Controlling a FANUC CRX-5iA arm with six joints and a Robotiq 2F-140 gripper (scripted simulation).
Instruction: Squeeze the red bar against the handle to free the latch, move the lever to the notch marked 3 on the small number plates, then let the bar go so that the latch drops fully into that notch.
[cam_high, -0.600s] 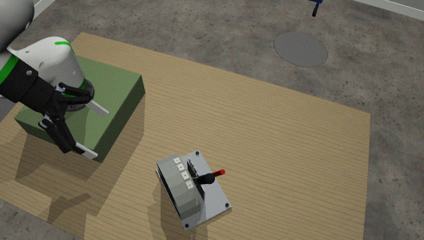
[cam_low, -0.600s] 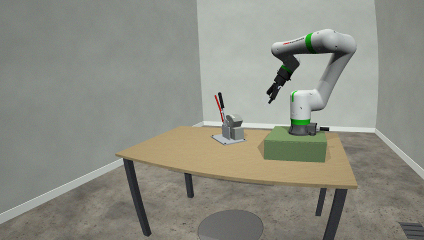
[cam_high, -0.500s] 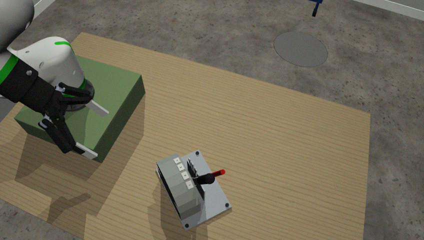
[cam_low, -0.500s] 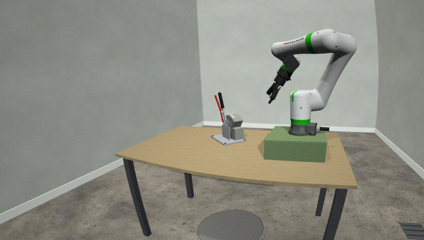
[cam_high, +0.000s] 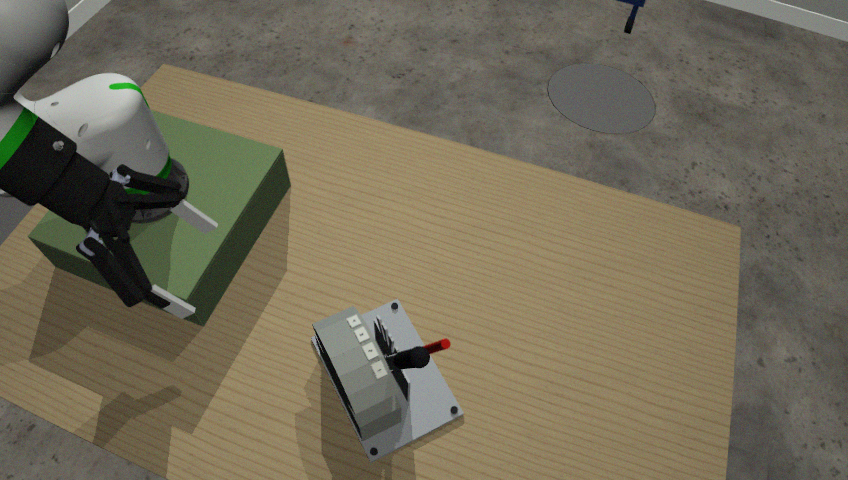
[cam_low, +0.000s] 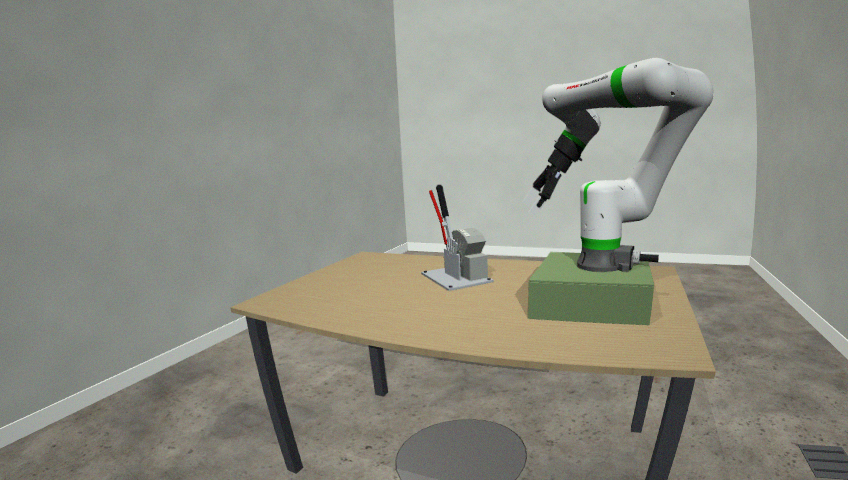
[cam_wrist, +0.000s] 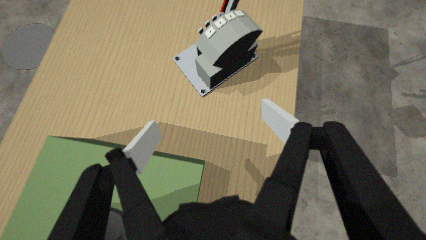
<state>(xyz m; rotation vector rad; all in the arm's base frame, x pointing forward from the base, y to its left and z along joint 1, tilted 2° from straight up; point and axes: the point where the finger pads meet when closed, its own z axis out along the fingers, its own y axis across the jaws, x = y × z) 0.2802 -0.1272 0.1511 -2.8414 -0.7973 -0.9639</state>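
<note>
My hand is 32 cm short of the red bar, 6 cm to the right of it and 7 cm above it.
</note>
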